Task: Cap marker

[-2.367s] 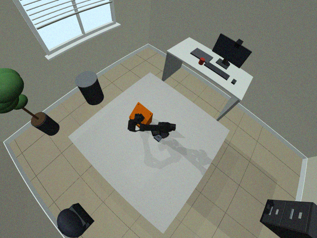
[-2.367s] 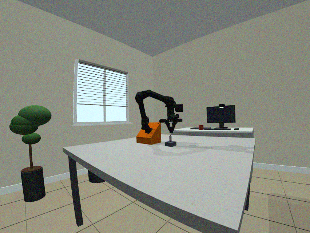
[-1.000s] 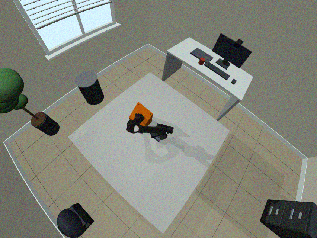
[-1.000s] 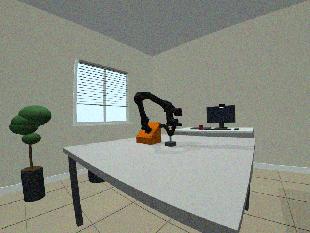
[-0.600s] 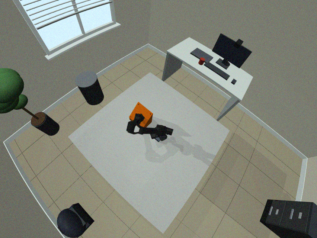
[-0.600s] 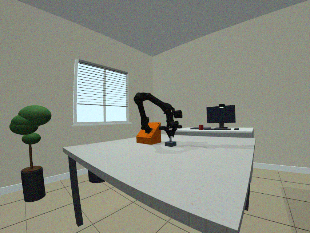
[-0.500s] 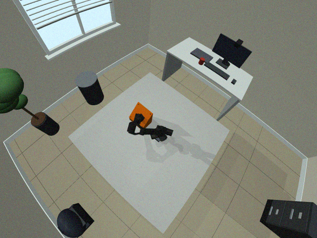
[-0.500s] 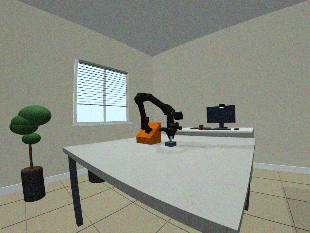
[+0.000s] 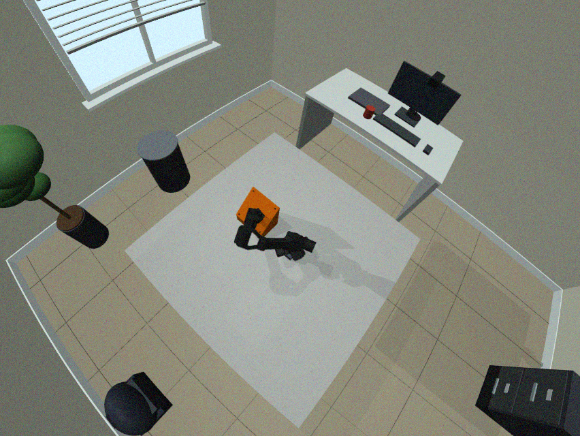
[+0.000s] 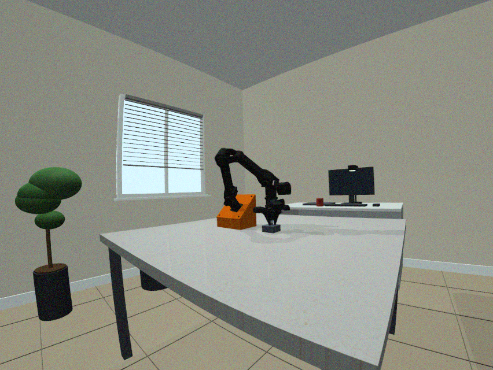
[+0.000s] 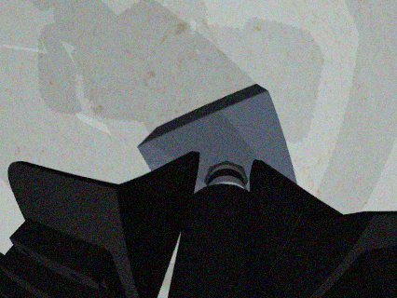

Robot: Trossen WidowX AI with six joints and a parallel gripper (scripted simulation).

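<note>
My gripper tip is now 2 cm above the holder block and 1 cm past it. Also, from my gripper tip: black marker cap (5 cm above, 1 cm behind).
</note>
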